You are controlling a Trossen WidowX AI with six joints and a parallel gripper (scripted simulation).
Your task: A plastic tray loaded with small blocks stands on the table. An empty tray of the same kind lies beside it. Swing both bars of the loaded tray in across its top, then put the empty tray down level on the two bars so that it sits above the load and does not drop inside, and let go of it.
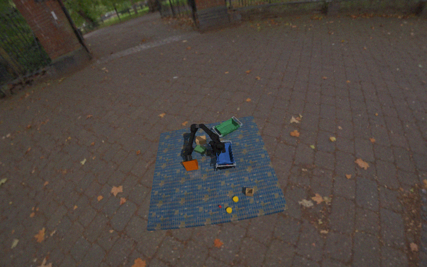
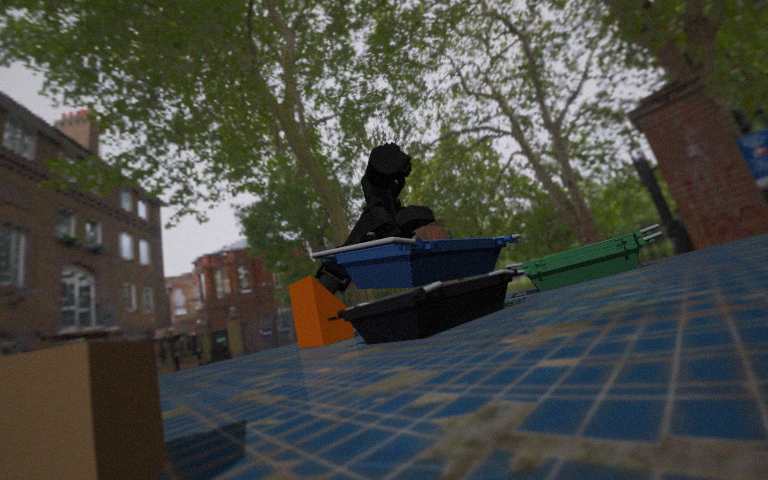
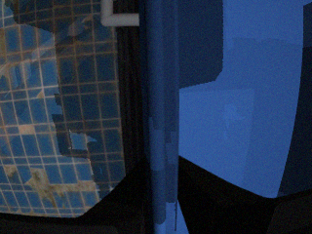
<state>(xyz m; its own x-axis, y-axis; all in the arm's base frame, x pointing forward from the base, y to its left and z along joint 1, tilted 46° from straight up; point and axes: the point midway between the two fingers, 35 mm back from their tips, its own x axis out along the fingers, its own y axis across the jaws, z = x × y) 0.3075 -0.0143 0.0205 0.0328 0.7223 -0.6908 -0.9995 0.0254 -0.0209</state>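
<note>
Right now the blue tray is 70 mm ahead of my gripper tip and 20 mm above it. From my gripper tip the other things lie so: tan block: 340 mm to the left, 180 mm behind, 70 mm below; small brown box: 430 mm to the right, 250 mm ahead, 90 mm below; green block: 200 mm to the left, 200 mm behind, 80 mm below.
</note>
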